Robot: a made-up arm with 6 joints. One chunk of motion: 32 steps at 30 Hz.
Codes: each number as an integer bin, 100 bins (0 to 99) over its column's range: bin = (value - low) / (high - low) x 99, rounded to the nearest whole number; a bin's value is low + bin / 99 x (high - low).
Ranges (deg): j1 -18..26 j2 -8..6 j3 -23..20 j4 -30..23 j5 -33..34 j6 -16..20
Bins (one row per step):
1: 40 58 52 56 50 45
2: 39 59 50 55 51 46
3: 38 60 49 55 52 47
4: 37 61 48 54 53 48
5: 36 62 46 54 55 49
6: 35 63 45 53 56 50
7: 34 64 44 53 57 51
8: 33 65 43 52 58 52
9: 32 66 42 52 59 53
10: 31 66 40 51 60 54
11: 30 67 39 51 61 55
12: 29 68 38 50 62 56
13: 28 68 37 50 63 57
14: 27 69 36 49 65 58
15: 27 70 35 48 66 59
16: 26 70 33 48 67 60
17: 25 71 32 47 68 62
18: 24 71 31 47 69 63
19: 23 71 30 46 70 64
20: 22 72 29 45 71 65
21: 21 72 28 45 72 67
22: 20 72 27 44 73 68
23: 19 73 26 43 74 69
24: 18 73 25 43 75 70
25: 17 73 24 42 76 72
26: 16 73 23 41 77 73
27: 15 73 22 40 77 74
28: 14 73 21 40 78 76
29: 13 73 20 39 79 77
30: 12 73 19 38 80 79
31: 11 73 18 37 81 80
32: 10 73 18 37 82 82
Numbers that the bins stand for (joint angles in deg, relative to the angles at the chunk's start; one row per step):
1: -0.22 0.20 -0.41 -0.02 0.84 0.36
2: -0.67 0.34 -1.28 -0.56 1.52 0.73
3: -1.11 0.48 -1.72 -0.56 2.19 1.09
4: -1.56 0.63 -2.15 -1.09 2.87 1.45
5: -2.00 0.77 -3.02 -1.09 4.22 1.82
6: -2.44 0.91 -3.45 -1.63 4.90 2.18
7: -2.89 1.05 -3.89 -1.63 5.58 2.55
8: -3.33 1.19 -4.32 -2.16 6.25 2.91
9: -3.78 1.33 -4.76 -2.16 6.93 3.27
10: -4.22 1.33 -5.63 -2.70 7.61 3.64
11: -4.67 1.47 -6.06 -2.70 8.28 4.00
12: -5.11 1.62 -6.49 -3.23 8.96 4.36
13: -5.56 1.62 -6.93 -3.23 9.64 4.73
14: -6.00 1.76 -7.36 -3.77 10.99 5.09
15: -6.00 1.90 -7.80 -4.30 11.67 5.45
16: -6.44 1.90 -8.67 -4.30 12.34 5.82
17: -6.89 2.04 -9.10 -4.84 13.02 6.55
18: -7.33 2.04 -9.54 -4.84 13.70 6.91
19: -7.78 2.04 -9.97 -5.37 14.37 7.27
20: -8.22 2.18 -10.40 -5.91 15.05 7.64
21: -8.67 2.18 -10.84 -5.91 15.73 8.36
22: -9.11 2.18 -11.27 -6.44 16.40 8.73
23: -9.56 2.32 -11.71 -6.98 17.08 9.09
24: -10.00 2.32 -12.14 -6.98 17.76 9.45
25: -10.44 2.32 -12.58 -7.52 18.43 10.18
26: -10.89 2.32 -13.01 -8.05 19.11 10.55
27: -11.33 2.32 -13.44 -8.59 19.11 10.91
28: -11.78 2.32 -13.88 -8.59 19.79 11.64
29: -12.22 2.32 -14.31 -9.12 20.46 12.00
30: -12.67 2.32 -14.75 -9.66 21.14 12.73
31: -13.11 2.32 -15.18 -10.19 21.82 13.09
32: -13.56 2.32 -15.18 -10.19 22.49 13.82

